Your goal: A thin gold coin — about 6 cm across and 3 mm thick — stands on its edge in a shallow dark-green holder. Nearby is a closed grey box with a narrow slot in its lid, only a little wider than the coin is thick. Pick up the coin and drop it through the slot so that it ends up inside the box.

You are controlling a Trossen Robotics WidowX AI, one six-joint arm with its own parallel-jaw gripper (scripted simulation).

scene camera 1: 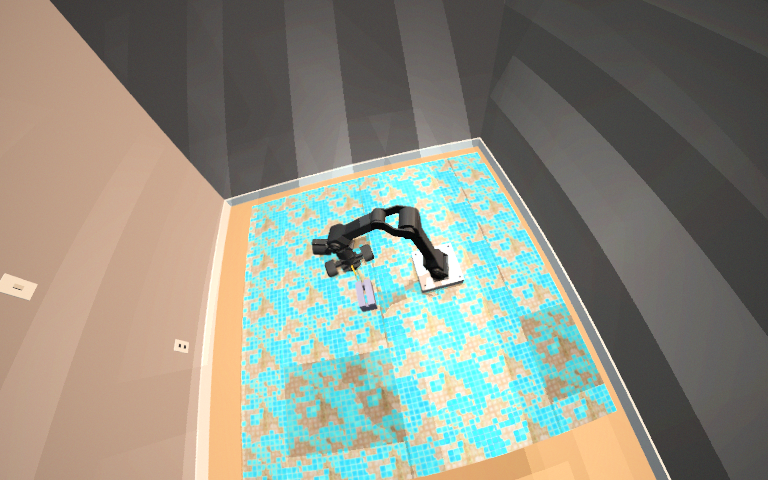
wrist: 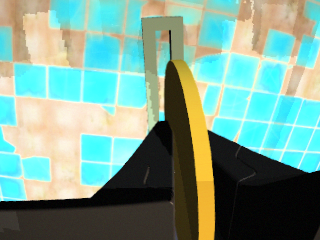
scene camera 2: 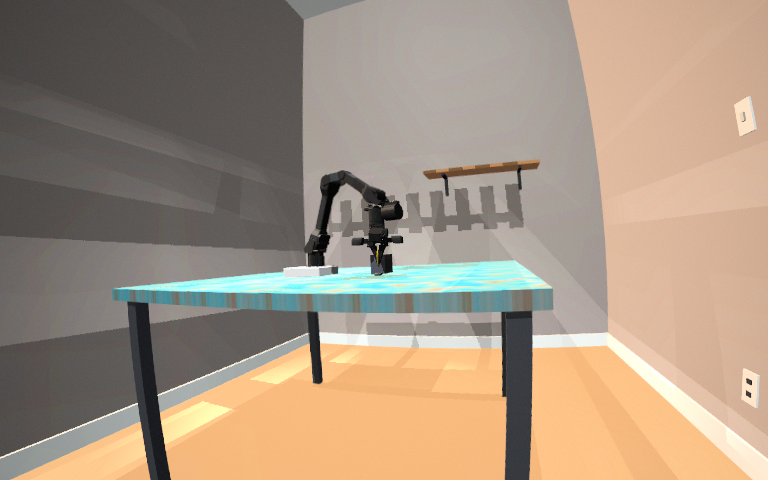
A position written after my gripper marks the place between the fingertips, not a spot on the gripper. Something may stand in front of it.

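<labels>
Gripper state: my gripper (scene camera 2: 378, 264) is holding a gold coin.
</labels>
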